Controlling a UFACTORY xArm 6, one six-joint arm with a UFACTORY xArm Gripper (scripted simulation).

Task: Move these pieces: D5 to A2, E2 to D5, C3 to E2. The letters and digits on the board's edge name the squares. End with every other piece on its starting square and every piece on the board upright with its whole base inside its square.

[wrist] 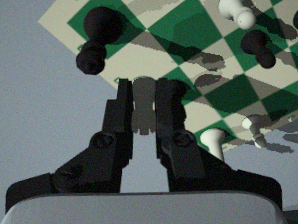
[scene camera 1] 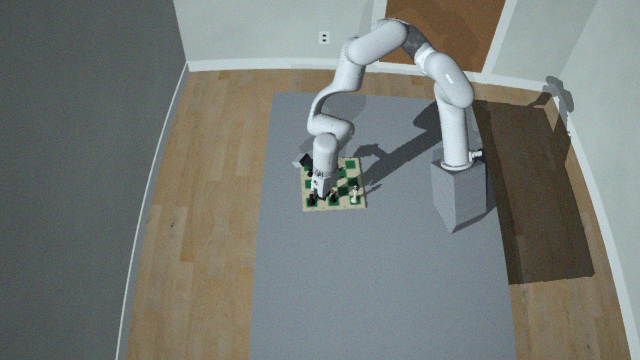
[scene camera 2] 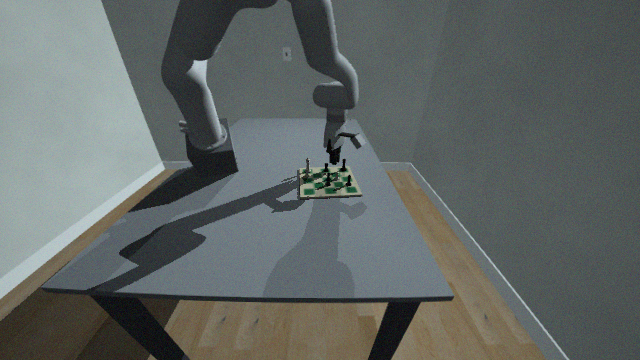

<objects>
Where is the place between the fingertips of the gripper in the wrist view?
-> At 143, 96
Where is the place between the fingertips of the gripper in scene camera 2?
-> At 334, 162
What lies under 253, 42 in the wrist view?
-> A black piece.
</objects>
